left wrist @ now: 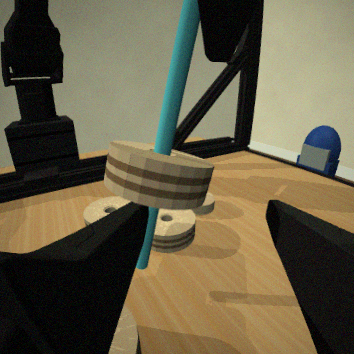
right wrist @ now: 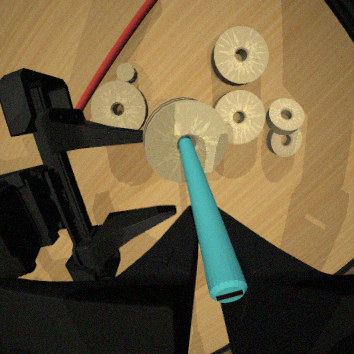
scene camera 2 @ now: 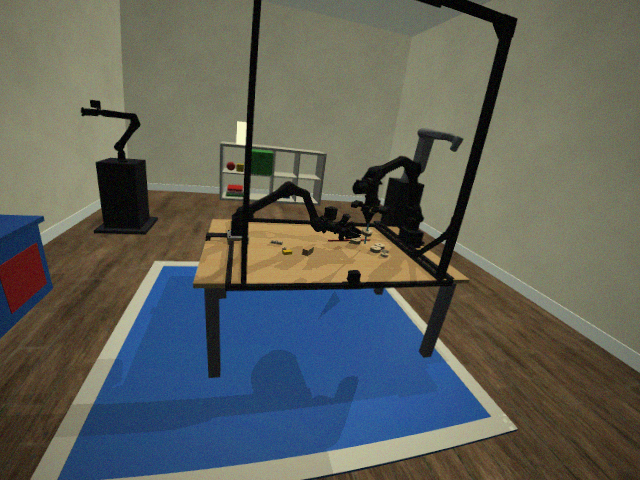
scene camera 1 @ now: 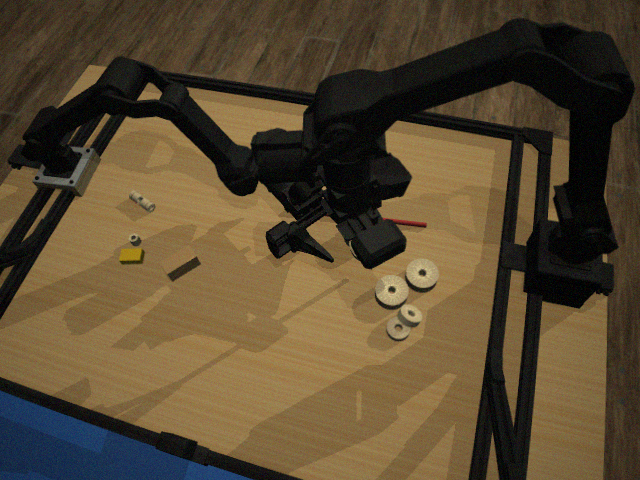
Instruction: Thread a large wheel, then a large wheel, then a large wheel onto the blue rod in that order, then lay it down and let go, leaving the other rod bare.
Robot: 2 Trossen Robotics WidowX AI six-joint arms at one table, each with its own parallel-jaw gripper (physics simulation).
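Frame: origin at the left arm's base, x ahead, y up, z right, level; millimetres.
Seen in the pictures: left gripper, fingertip midpoint: (left wrist: 207,206) (right wrist: 168,173) (scene camera 2: 362,234) (scene camera 1: 348,250); right gripper, fingertip midpoint: (left wrist: 217,60) (right wrist: 201,213) (scene camera 2: 367,223) (scene camera 1: 353,237); left arm's base at its link origin: (scene camera 2: 237,233) (scene camera 1: 63,164); right arm's base at its link origin: (left wrist: 39,120) (scene camera 2: 412,229) (scene camera 1: 570,249).
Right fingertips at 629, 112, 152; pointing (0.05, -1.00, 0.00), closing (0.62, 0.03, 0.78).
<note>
Pixels of each thing's top centre, then the offset from my right fingertips to it, as dx, dy, dz.
- blue rod at its top centre: (right wrist: 210,233) (scene camera 2: 370,212) +16, +53, -19
- red rod at its top centre: (right wrist: 84,95) (scene camera 1: 355,215) -17, -140, -128
- small round piece at its top centre: (right wrist: 124,71) +30, -132, -104
- yellow block at its top centre: (scene camera 1: 130,254) -413, -134, +17
- brown block at its top centre: (scene camera 1: 178,259) (scene camera 2: 308,247) -312, -119, +20
- pale striped cylinder at its top centre: (scene camera 1: 140,198) -438, -130, -104
The blue rod (scene camera 2: 367,226) (left wrist: 175,90) (right wrist: 215,240) stands near upright, its upper part in my right gripper (right wrist: 201,213), which is shut on it. One large wheel (left wrist: 160,180) (right wrist: 162,145) is around the rod, partway up, with rod showing below it. My left gripper (left wrist: 207,206) (right wrist: 168,173) is open and empty, its fingertips close beside that wheel; whether they touch cannot be told. Two large wheels (scene camera 1: 431,279) (scene camera 1: 382,294) (right wrist: 252,65) (right wrist: 250,127) lie flat on the table. Another large wheel (right wrist: 107,100) lies near the red rod (scene camera 1: 408,223) (right wrist: 115,52), which is bare where it shows.
Two small wheels (scene camera 1: 410,310) (scene camera 1: 391,330) lie touching or overlapping beside the large ones. A small round piece (right wrist: 126,72) is near the red rod. A yellow block (scene camera 1: 131,255), a brown block (scene camera 1: 184,268) and a pale striped cylinder (scene camera 1: 141,200) lie at the left in scene camera 1.
</note>
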